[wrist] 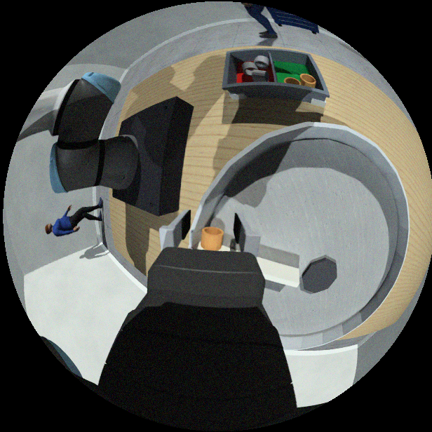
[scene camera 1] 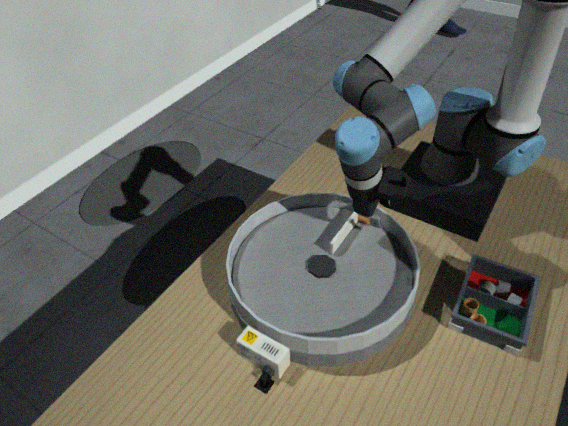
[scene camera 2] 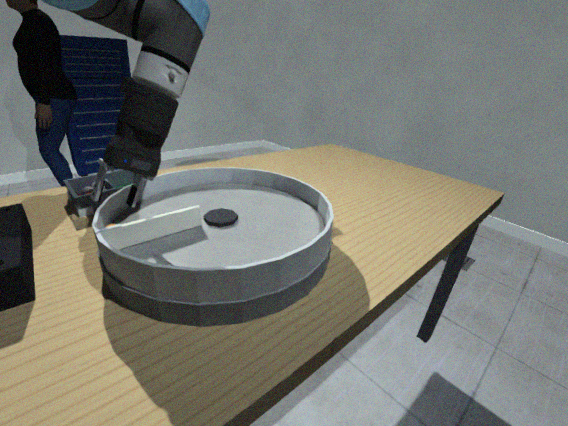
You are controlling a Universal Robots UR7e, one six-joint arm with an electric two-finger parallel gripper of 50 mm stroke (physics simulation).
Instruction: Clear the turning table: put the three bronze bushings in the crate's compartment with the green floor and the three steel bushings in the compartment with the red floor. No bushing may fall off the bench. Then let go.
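Places are measured from the arm's base along level axes (x ahead, y up, z right), in centimetres.
Pixels of known places: gripper, fingertip midpoint: [scene camera 1: 380, 214] [scene camera 2: 113, 202]; arm's base at its link origin: [scene camera 1: 448, 168].
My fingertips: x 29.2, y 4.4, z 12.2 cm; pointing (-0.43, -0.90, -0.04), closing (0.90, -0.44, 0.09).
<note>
Ahead of a thing's pixels: the offset from my fingertips to its top centre. "spot": to the spot under its first point.
The turning table @(dz +8.9, dx +15.6, dy -4.7 cm) [scene camera 1: 280, 300] [scene camera 2: 270, 235] [wrist: 350, 210] is a grey round tray with a raised rim. One bronze bushing [scene camera 1: 363, 219] [scene camera 2: 111, 227] [wrist: 212, 239] is in it near the rim, beside the white bar, and partly hidden in the scene views. My gripper [scene camera 2: 116, 202] [wrist: 211, 220] is open, its fingers above and on either side of this bushing in the wrist view, holding nothing. In the crate @(dz -28.5, dx +9.3, dy -5.8 cm) [scene camera 1: 490, 336] [wrist: 275, 91], three steel bushings @(dz -26.7, dx +6.2, dy -7.0 cm) [scene camera 1: 488, 286] [wrist: 261, 61] lie on the red floor and two bronze bushings @(dz -23.9, dx +11.9, dy -7.6 cm) [scene camera 1: 470, 306] [wrist: 308, 80] on the green floor.
The white bar @(spot: dz +6.8, dx +5.8, dy -3.6 cm) [scene camera 1: 344, 234] [scene camera 2: 160, 226] [wrist: 280, 270] stands on the turning table, reaching from near the rim towards the dark hub @(dz +8.9, dx +15.6, dy -4.7 cm) [scene camera 1: 321, 266] [scene camera 2: 220, 217] [wrist: 320, 274]. A white sensor box @(spot: dz +11.9, dx +39.5, dy -4.9 cm) [scene camera 1: 265, 350] stands outside the rim. The dark robot base block [wrist: 155, 155] is beside the tray.
</note>
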